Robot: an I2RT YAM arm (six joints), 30 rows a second.
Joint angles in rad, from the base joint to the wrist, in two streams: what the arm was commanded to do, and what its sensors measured. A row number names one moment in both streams.
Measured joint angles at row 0:
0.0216, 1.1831, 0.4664, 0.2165, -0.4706, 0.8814
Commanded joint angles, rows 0 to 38:
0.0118, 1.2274, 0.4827, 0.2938, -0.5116, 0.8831
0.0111, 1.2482, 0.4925, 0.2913, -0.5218, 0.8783
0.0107, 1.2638, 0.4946, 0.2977, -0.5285, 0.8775
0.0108, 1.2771, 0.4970, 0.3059, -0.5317, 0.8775
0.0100, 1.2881, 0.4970, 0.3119, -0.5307, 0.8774
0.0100, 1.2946, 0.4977, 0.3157, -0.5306, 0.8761
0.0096, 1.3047, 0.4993, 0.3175, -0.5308, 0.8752
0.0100, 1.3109, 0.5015, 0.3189, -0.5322, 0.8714
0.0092, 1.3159, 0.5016, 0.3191, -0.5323, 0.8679
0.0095, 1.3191, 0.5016, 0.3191, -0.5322, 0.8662
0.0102, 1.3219, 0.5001, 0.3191, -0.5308, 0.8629
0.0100, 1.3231, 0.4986, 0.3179, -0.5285, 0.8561
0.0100, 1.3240, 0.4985, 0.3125, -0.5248, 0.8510
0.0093, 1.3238, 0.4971, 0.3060, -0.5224, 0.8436
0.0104, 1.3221, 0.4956, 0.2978, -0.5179, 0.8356
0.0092, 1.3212, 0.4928, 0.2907, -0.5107, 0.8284
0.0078, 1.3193, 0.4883, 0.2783, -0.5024, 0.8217
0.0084, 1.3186, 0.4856, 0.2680, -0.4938, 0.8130
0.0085, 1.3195, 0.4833, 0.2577, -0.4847, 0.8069
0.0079, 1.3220, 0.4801, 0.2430, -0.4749, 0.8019
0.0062, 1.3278, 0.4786, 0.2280, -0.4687, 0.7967
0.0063, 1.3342, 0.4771, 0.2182, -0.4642, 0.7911
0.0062, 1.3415, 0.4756, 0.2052, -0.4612, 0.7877
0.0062, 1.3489, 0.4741, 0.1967, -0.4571, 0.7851
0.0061, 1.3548, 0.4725, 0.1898, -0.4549, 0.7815
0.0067, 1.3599, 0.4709, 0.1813, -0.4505, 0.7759
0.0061, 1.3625, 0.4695, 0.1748, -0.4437, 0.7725
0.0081, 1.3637, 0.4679, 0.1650, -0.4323, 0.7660
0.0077, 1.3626, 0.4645, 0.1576, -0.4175, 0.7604
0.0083, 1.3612, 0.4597, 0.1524, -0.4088, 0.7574
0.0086, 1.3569, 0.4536, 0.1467, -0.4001, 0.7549
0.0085, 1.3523, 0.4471, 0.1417, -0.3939, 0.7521
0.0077, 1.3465, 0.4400, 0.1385, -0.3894, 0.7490
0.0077, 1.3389, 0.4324, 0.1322, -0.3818, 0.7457
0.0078, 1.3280, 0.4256, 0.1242, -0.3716, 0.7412
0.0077, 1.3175, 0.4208, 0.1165, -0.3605, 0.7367
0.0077, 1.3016, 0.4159, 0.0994, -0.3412, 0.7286
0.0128, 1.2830, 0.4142, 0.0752, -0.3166, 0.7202
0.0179, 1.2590, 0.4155, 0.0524, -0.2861, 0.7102
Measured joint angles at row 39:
0.0120, 1.3178, 0.4236, 0.1211, -0.3759, 0.7460
